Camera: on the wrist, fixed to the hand. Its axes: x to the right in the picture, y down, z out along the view.
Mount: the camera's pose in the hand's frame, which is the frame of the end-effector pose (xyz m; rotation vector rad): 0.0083 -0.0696 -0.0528 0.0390 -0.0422 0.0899
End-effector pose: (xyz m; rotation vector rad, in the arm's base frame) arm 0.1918 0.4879 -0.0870 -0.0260 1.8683 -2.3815
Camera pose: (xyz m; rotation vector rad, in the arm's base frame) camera 0.1736 0.5544 -0.0327 0.0108 1.7655 -2.3383
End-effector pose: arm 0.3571 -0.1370 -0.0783 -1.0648 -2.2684 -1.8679
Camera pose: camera 0.2948 -0.1828 -0.1197 -1.1905 -2.2287 -1.7771
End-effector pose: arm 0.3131 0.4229 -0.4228 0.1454 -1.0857 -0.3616
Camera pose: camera 0.3482 0.3519 -0.4606 0.1236 -1.1375 -0.2639
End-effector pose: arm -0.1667 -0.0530 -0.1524 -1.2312 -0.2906 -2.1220
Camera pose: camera -0.2504 -0.0297 -0.1645 -1.2446 -0.2884 -2.0069
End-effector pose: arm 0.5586 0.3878 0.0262 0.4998 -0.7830 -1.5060
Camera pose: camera 0.5482 0.3679 -0.0586 0.4572 -0.8583 -1.4242
